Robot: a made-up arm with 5 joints.
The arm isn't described. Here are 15 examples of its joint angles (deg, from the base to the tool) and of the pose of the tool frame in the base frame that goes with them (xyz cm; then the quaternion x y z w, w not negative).
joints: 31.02 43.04 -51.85 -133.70 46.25
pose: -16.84 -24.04 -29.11 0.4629 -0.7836 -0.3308 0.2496
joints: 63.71 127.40 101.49 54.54 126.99
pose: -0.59 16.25 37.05 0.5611 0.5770 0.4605 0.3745
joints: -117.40 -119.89 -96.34 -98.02 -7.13
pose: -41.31 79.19 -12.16 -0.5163 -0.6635 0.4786 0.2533
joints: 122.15 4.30 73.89 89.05 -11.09
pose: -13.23 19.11 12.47 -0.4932 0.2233 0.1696 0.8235
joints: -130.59 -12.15 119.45 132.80 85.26
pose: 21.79 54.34 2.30 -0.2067 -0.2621 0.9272 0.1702
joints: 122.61 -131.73 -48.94 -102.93 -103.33
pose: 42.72 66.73 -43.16 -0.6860 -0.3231 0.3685 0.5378
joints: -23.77 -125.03 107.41 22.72 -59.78
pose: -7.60 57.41 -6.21 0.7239 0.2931 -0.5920 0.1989
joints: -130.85 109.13 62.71 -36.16 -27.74
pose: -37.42 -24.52 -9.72 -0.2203 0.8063 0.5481 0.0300
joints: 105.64 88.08 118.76 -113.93 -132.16
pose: -2.49 -51.62 22.61 0.2762 -0.3656 -0.7606 0.4599
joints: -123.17 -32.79 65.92 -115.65 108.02
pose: 62.67 62.41 17.50 -0.4592 -0.3153 0.3531 0.7517
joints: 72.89 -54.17 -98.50 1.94 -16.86
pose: 10.76 87.70 10.05 0.7376 0.1078 0.3430 0.5715
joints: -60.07 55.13 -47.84 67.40 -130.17
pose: 16.59 20.08 8.74 0.3097 0.0787 0.7463 0.5840
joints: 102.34 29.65 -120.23 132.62 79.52
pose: -29.65 28.04 -11.69 0.2824 0.2429 -0.1539 0.9152
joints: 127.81 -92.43 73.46 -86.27 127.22
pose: 1.73 95.94 27.91 0.6906 0.7098 0.0985 0.0975
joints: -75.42 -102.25 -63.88 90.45 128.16
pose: 3.37 37.12 29.90 0.6140 -0.4715 -0.4148 0.4781
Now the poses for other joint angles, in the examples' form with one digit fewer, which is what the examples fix.
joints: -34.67 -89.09 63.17 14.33 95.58
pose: 19.0 60.7 -29.3 -0.083 0.249 -0.115 0.958
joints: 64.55 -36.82 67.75 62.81 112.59
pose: -31.0 17.7 6.0 -0.852 0.495 -0.104 0.138
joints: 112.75 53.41 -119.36 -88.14 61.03
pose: -63.4 -19.8 16.2 -0.186 0.086 -0.880 0.428
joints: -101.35 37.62 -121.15 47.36 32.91
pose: 51.1 44.5 6.9 -0.606 -0.545 0.530 0.234
